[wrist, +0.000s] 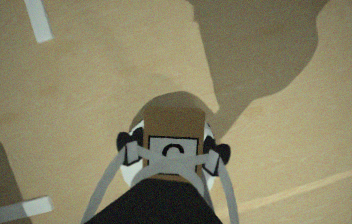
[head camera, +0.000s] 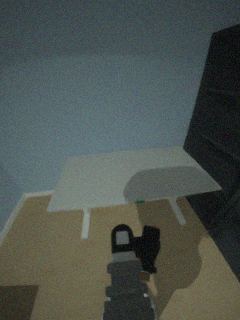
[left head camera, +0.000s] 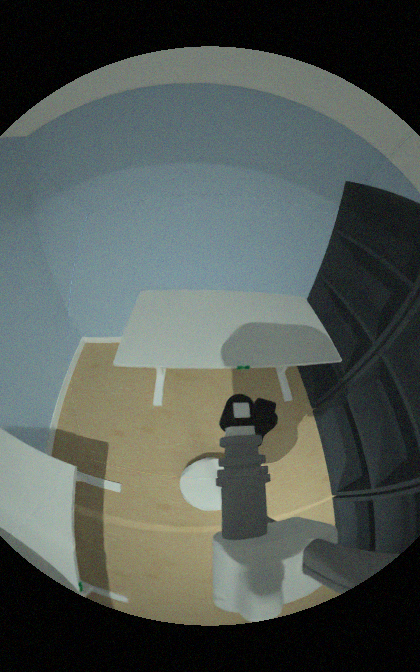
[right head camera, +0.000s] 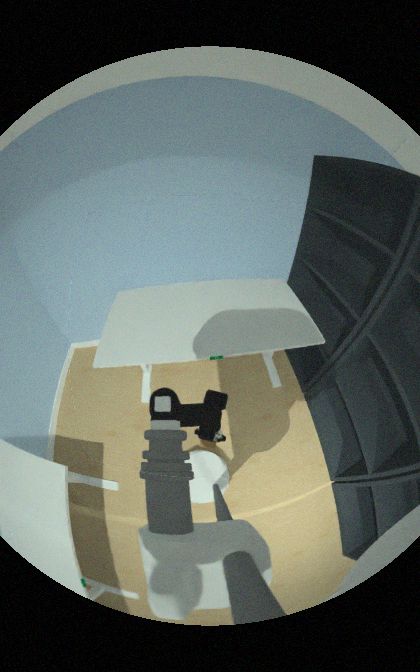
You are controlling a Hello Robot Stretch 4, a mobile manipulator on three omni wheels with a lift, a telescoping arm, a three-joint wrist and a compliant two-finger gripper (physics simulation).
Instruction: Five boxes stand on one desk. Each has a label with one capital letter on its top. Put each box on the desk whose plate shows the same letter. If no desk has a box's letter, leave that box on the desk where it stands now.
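Observation:
My gripper [wrist: 173, 143] [right head camera: 210, 434] is shut on a brown box [wrist: 175, 120] [right head camera: 209, 443], held upright above the floor. Its white label shows the curved top of a black letter; the fingers cover the rest, so I cannot tell which letter. A white desk [head camera: 100, 180] [left head camera: 185, 325] [right head camera: 150, 325] stands ahead, beyond the gripper. Its green plate [head camera: 140, 201] [left head camera: 243, 367] [right head camera: 216, 357] is on the front edge, the letter too small to read. A second white desk [left head camera: 35, 485] [right head camera: 30, 495] stands at the left, with a green plate [left head camera: 80, 586] [right head camera: 83, 582], also unreadable.
A tall dark shelf unit [left head camera: 382, 350] [right head camera: 385, 290] stands along the right, close to the right end of the desk ahead. Blue walls rise behind that desk and at the left. My round white base [left head camera: 200, 485] [right head camera: 210, 475] is below the arm. Shadows fall across the desk ahead and the floor.

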